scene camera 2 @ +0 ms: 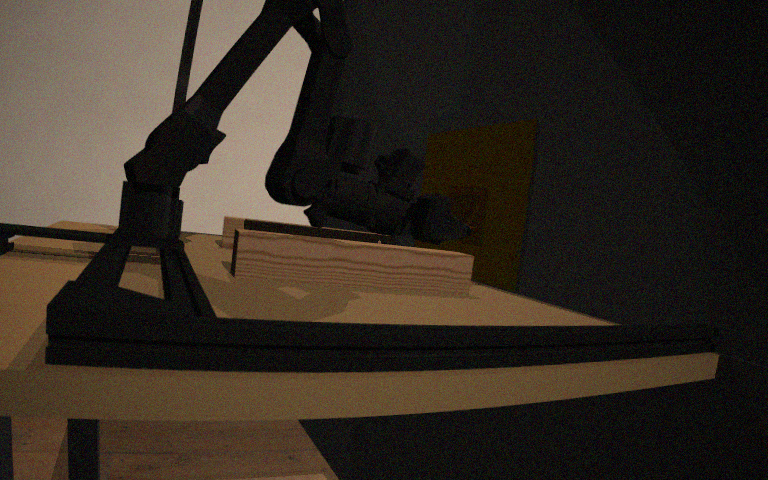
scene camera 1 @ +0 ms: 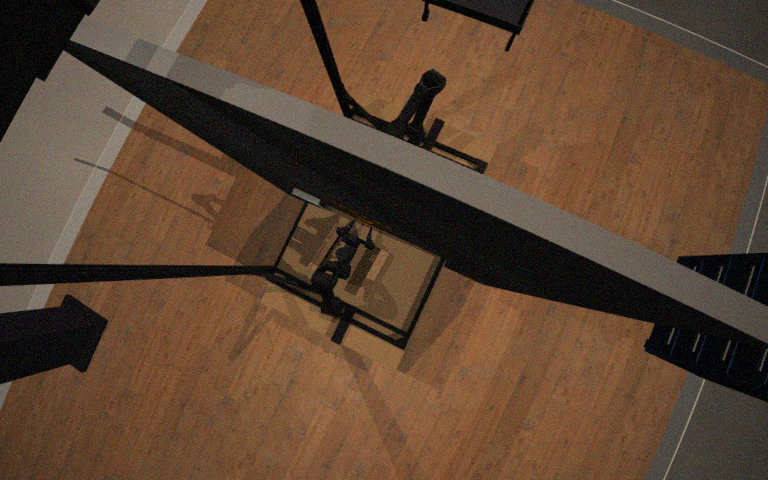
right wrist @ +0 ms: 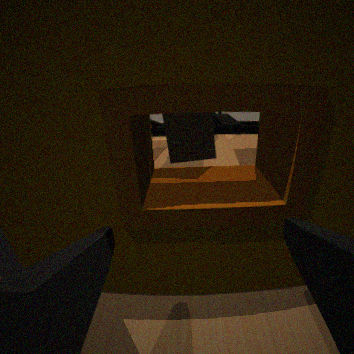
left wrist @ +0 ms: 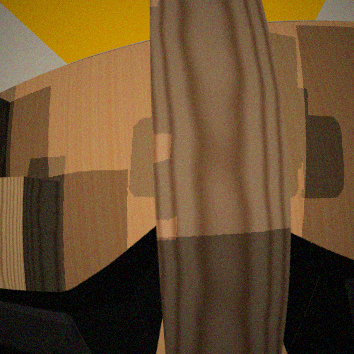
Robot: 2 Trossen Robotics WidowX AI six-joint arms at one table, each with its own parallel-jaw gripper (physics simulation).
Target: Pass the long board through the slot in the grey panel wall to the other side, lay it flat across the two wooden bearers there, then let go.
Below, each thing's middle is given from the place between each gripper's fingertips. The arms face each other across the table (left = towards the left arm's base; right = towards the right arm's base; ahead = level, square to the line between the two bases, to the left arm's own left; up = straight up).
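With the slot (right wrist: 291, 116), I find it 210 mm to the right of my left hand and 20 mm above it. My right hand is 40 mm to the right of the slot and 10 mm short of it, sitting 30 mm below it. Going by its middle, the slot is nearer to my right hand than to my left hand.
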